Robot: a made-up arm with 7 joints. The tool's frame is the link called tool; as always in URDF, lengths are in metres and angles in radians.
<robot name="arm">
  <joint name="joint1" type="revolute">
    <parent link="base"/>
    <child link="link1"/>
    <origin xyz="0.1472 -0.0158 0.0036" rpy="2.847 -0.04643 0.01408"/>
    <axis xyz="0 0 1"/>
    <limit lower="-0.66" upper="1.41" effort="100" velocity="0.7"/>
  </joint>
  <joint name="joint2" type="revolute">
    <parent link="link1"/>
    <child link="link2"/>
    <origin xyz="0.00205 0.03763 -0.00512" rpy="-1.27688 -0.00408 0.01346"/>
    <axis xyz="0 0 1"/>
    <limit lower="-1.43" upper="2.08" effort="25" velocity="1.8"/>
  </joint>
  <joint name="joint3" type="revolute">
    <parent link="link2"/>
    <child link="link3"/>
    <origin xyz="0.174 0.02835 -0.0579" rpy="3.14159 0 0"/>
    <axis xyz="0 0 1"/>
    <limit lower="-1.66" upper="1.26" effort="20" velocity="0.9"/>
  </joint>
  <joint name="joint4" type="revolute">
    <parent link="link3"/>
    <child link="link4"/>
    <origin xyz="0.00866 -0.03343 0.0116" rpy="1.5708 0 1.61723"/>
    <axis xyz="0 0 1"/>
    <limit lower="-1.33" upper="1" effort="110" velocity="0.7"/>
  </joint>
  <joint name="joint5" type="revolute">
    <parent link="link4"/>
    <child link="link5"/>
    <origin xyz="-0.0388 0.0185 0.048" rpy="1.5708 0 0"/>
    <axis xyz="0 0 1"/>
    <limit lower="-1.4" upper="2.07" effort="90" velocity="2.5"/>
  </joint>
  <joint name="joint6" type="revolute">
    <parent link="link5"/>
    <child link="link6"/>
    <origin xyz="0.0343 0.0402 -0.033" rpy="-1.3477 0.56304 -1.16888"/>
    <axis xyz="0 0 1"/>
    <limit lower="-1.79" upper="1.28" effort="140" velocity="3.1"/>
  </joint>
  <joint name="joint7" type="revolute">
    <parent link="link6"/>
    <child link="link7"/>
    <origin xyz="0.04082 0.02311 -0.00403" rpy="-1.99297 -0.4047 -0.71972"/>
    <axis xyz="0 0 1"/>
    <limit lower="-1.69" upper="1.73" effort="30" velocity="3.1"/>
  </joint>
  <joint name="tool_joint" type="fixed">
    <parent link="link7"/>
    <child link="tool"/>
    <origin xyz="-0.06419 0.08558 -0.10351" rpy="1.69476 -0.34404 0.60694"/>
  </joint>
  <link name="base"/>
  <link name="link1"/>
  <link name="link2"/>
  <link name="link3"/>
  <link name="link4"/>
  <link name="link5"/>
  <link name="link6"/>
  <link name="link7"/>
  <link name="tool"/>
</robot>
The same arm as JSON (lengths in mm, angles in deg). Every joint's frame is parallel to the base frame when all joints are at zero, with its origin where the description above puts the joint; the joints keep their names.
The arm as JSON. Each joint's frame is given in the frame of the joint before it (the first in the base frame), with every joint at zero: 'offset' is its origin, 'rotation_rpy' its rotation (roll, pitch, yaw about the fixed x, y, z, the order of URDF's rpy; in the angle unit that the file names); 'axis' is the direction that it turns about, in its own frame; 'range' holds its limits. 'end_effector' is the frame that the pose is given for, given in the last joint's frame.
{"length_unit": "mm", "angle_unit": "deg", "chain": [{"id": "joint1", "offset": [147.2, -15.8, 3.6], "rotation_rpy": [0.0, 0.0, 0.0], "axis": [0.048499, -0.289697, -0.955889], "range": [-37.82, 80.79]}, {"id": "joint2", "offset": [1.8, -34.5, 15.9], "rotation_rpy": [0.0, 0.0, 0.0], "axis": [0.0, -1.0, 0.0], "range": [-81.93, 119.18]}, {"id": "joint3", "offset": [172.5, 57.9, 36.4], "rotation_rpy": [0.0, 0.0, 0.0], "axis": [0.0, 1.0, 0.0], "range": [-95.11, 72.19]}, {"id": "joint4", "offset": [7.1, 11.6, 33.8], "rotation_rpy": [0.0, 0.0, 0.0], "axis": [1.0, 0.0, 0.0], "range": [-76.2, 57.3]}, {"id": "joint5", "offset": [48.0, 18.5, 38.8], "rotation_rpy": [0.0, 0.0, 0.0], "axis": [0.0, -1.0, 0.0], "range": [-80.21, 118.6]}, {"id": "joint6", "offset": [40.2, 33.0, -34.3], "rotation_rpy": [0.0, 0.0, 0.0], "axis": [0.272801, -0.1871, -0.943702], "range": [-102.56, 73.34]}, {"id": "joint7", "offset": [-19.8, 41.6, -9.7], "rotation_rpy": [0.0, 0.0, 0.0], "axis": [-0.337292, 0.934177, 0.116397], "range": [-96.83, 99.12]}], "end_effector": {"offset": [38.6, -108.6, 94.2], "rotation_rpy": [180.0, 0.0, 180.0]}}
